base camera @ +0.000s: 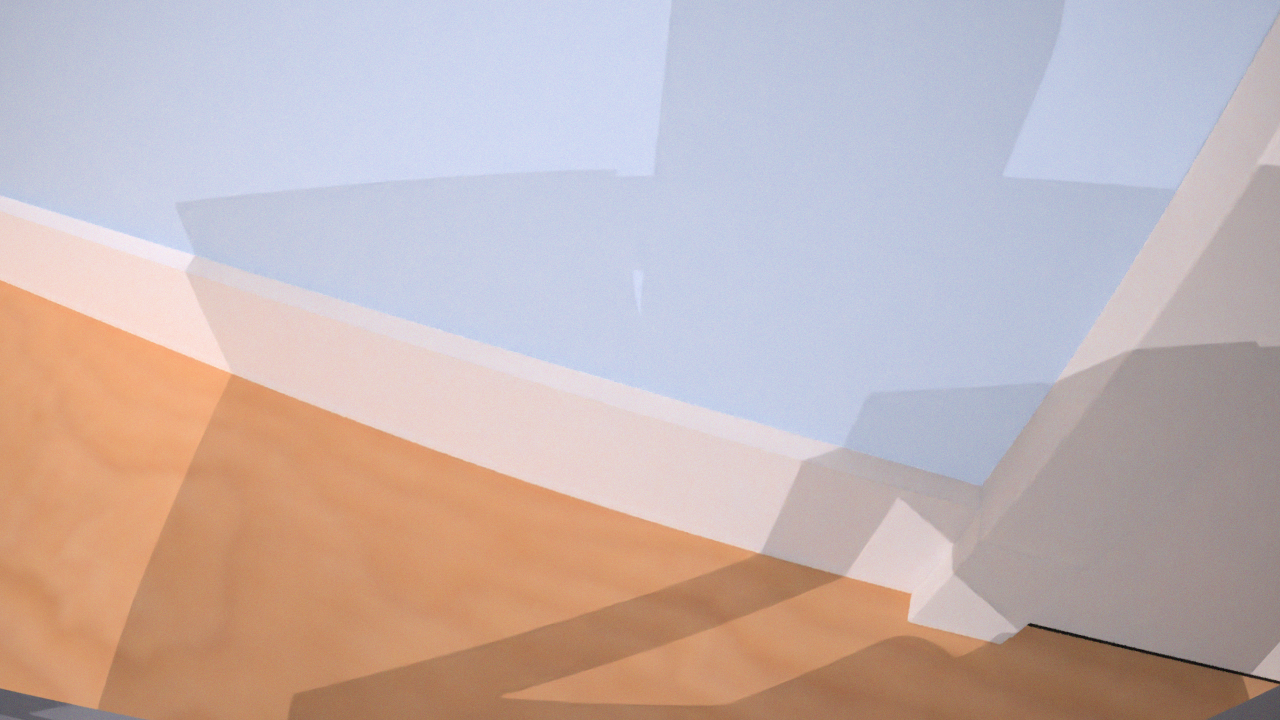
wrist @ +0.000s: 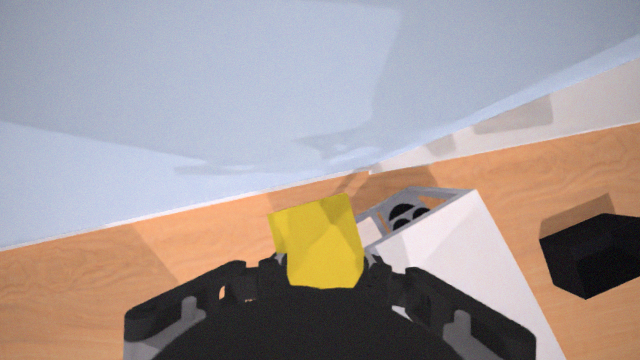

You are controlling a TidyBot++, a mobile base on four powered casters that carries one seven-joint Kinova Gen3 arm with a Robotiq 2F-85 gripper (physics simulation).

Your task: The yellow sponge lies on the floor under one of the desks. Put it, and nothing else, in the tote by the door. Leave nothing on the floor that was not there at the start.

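Frame: origin at the arm's base, x ahead, y left, z up, level; metres.
Seen in the pictures: gripper, fingertip midpoint: [wrist: 325, 258].
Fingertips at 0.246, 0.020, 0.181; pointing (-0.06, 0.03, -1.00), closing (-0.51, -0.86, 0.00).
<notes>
Pixels of each thing's top centre, then the offset from my fingertips to it, as dx, dy, dz. Level surfaces: height alone.
- yellow sponge at its top centre: [wrist: 324, 274] +0.000, +0.000, +0.028
- black box-like thing at its top centre: [wrist: 614, 258] -0.688, -0.785, -0.479
- wood floor at its surface level: dz -0.579
The yellow sponge [wrist: 320, 240] shows in the wrist view, between the two fingertips and reaching out past them. My gripper [wrist: 325, 258] is shut on the yellow sponge and holds it above the wood floor. The tote by the door cannot be made out for certain in either view. The gripper does not show in the base camera view.
My white base [wrist: 465, 250] stands right of the sponge in the wrist view. A black box-like thing [wrist: 585, 255] sits on the wood floor [wrist: 65, 285] [base camera: 402, 537] at the right. A pale blue wall [base camera: 447, 250] [wrist: 200, 90] with a white skirting board [base camera: 447, 394] runs close by.
</notes>
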